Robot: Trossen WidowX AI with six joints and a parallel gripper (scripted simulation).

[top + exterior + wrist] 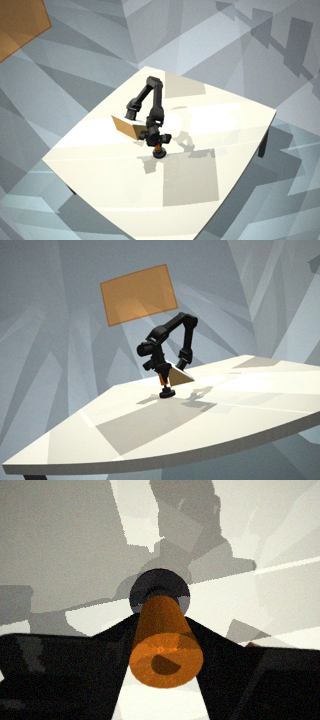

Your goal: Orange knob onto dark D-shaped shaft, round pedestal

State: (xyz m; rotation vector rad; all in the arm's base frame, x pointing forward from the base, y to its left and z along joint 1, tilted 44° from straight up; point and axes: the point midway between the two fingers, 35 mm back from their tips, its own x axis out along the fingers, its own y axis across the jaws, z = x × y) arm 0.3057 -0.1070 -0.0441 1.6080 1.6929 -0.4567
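Now: gripper tip 2 cm below the orange knob. Round my gripper tip: round dark pedestal: 4 cm below.
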